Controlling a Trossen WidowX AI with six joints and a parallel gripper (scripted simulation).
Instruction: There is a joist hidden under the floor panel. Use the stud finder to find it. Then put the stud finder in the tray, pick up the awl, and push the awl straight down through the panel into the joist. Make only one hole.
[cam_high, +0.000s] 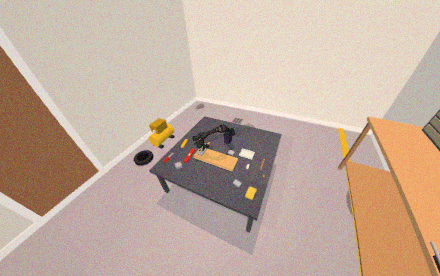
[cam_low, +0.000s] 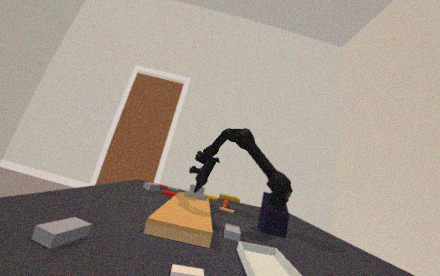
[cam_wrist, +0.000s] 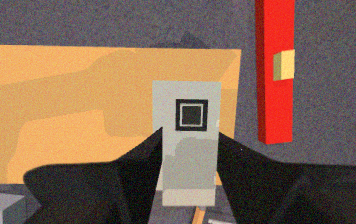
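Right now my gripper tip is 28 cm past the white tray, 49 cm to the right of it and 6 cm above it. From my gripper tip the other things lie so: grey stud finder 1 cm ahead, 2 cm above; then square light 2 cm ahead, 3 cm above; then red bar 9 cm ahead, 13 cm to the right, 5 cm below.
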